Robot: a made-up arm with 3 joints. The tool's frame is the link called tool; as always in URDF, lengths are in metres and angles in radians. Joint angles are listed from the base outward. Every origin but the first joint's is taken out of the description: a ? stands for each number. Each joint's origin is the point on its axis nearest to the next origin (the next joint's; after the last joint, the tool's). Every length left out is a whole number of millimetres.
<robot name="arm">
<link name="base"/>
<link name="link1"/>
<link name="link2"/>
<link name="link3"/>
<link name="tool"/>
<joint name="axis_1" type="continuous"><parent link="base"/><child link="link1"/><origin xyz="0 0 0.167"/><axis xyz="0 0 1"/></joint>
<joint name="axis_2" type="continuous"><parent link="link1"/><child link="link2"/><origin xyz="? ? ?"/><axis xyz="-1 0 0"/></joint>
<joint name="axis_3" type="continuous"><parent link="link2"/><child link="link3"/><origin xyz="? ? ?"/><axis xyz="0 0 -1"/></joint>
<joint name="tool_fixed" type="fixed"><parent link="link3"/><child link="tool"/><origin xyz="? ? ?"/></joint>
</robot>
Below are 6 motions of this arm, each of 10 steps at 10 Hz.
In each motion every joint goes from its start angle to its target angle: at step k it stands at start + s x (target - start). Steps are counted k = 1, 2, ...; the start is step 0. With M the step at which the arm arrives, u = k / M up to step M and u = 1 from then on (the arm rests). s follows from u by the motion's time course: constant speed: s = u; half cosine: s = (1 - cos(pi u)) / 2; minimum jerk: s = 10 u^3 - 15 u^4 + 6 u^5.
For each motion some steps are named. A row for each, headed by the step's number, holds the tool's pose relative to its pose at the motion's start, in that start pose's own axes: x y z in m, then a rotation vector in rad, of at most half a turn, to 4 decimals.
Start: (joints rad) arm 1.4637 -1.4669 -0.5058
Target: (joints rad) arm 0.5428 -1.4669 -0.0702
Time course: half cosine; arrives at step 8
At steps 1, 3, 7, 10:
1: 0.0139 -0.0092 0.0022 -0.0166 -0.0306 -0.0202
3: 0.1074 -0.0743 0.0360 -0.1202 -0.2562 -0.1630
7: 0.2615 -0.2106 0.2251 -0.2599 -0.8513 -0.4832
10: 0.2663 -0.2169 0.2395 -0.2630 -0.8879 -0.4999

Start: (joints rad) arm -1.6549 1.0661 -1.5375
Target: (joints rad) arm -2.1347 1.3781 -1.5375
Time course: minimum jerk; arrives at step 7
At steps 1, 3, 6, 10:
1: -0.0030 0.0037 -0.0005 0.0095 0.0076 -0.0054
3: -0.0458 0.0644 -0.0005 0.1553 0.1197 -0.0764
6: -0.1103 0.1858 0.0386 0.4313 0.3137 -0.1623
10: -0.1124 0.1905 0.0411 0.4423 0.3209 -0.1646

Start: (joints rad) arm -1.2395 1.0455 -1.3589
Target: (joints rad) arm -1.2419 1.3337 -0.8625
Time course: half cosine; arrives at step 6
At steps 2, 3, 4, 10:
2: -0.0251 -0.0199 -0.0112 -0.0190 0.0696 -0.1243
3: -0.0526 -0.0407 -0.0203 -0.0466 0.1367 -0.2483
4: -0.0825 -0.0621 -0.0270 -0.0827 0.2011 -0.3716
10: -0.1145 -0.0838 -0.0306 -0.1273 0.2619 -0.4938

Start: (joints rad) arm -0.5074 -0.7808 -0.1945
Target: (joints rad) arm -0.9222 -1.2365 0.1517
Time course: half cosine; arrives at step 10
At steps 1, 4, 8, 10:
1: 0.0051 0.0026 0.0021 0.0096 -0.0092 -0.0156
4: 0.0722 0.0311 0.0367 0.1414 -0.1290 -0.2129
8: 0.1806 0.0562 0.1249 0.3988 -0.3336 -0.5144
10: 0.1969 0.0578 0.1431 0.4465 -0.3677 -0.5596

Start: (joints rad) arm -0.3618 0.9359 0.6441
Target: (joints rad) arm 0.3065 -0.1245 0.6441
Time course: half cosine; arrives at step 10
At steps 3, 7, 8, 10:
3: -0.0324 0.1084 0.0338 0.2355 0.0498 0.0935
7: -0.2116 0.2842 0.2271 0.8185 0.2782 0.4754
8: -0.2541 0.2875 0.2701 0.9088 0.3366 0.5635
10: -0.2911 0.2821 0.3066 0.9807 0.3912 0.6428

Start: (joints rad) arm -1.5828 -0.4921 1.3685
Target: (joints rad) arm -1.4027 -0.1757 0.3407
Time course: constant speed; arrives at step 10
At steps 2, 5, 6, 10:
2: 0.0093 0.0100 0.0005 -0.0344 -0.0557 0.2378
5: 0.0155 0.0191 -0.0011 -0.1040 -0.1275 0.5953
6: 0.0162 0.0201 -0.0023 -0.1320 -0.1481 0.7145
10: 0.0172 0.0117 -0.0100 -0.2672 -0.2112 1.1893

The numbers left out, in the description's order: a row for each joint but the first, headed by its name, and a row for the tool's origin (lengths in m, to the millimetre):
axis_2: -0.007 -0.031 0
axis_3: 0 0.054 -0.444
tool: 0.104 0.06 0

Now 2 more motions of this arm.
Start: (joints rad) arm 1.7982 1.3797 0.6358
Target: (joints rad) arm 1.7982 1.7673 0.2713
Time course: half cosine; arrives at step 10
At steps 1, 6, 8, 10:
1: 0.0020 -0.0025 -0.0004 -0.0077 -0.0056 0.0089
6: 0.0504 -0.0686 -0.0031 -0.2211 -0.1256 0.2373
8: 0.0684 -0.0962 -0.0004 -0.3138 -0.1598 0.3263
10: 0.0751 -0.1069 0.0012 -0.3503 -0.1708 0.3599

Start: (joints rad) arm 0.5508 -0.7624 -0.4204
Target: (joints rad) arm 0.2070 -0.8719 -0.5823
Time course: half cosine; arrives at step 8
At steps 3, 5, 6, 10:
3: 0.0383 -0.0037 0.0113 -0.0017 -0.0818 -0.0256
5: 0.0849 -0.0125 0.0296 -0.0113 -0.1860 -0.0540
6: 0.1041 -0.0175 0.0388 -0.0180 -0.2308 -0.0650
10: 0.1211 -0.0226 0.0479 -0.0254 -0.2715 -0.0745

